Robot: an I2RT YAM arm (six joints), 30 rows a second.
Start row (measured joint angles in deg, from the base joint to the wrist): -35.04 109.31 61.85 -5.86 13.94 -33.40
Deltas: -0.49 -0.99 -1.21 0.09 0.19 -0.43; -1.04 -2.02 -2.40 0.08 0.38 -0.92; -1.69 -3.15 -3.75 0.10 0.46 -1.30; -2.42 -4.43 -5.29 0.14 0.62 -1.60; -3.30 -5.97 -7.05 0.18 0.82 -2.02; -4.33 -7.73 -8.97 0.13 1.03 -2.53; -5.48 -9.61 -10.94 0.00 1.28 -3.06; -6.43 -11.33 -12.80 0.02 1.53 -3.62; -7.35 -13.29 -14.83 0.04 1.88 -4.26; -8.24 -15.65 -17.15 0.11 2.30 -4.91; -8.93 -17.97 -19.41 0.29 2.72 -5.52; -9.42 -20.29 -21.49 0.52 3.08 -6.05; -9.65 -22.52 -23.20 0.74 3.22 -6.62; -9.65 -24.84 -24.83 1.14 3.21 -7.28; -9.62 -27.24 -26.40 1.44 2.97 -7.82
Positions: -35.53 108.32 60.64 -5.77 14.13 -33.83; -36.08 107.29 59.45 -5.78 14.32 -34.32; -36.73 106.16 58.10 -5.76 14.40 -34.70; -37.46 104.88 56.56 -5.72 14.56 -35.00; -38.34 103.34 54.80 -5.68 14.76 -35.42; -39.37 101.58 52.88 -5.73 14.97 -35.93; -40.52 99.70 50.91 -5.86 15.22 -36.46; -41.47 97.98 49.05 -5.84 15.47 -37.02; -42.39 96.02 47.02 -5.82 15.82 -37.66; -43.28 93.66 44.70 -5.75 16.24 -38.31; -43.97 91.34 42.44 -5.57 16.66 -38.92; -44.46 89.02 40.36 -5.34 17.02 -39.45; -44.69 86.79 38.65 -5.12 17.16 -40.02; -44.69 84.47 37.02 -4.72 17.15 -40.68; -44.66 82.07 35.45 -4.42 16.91 -41.22
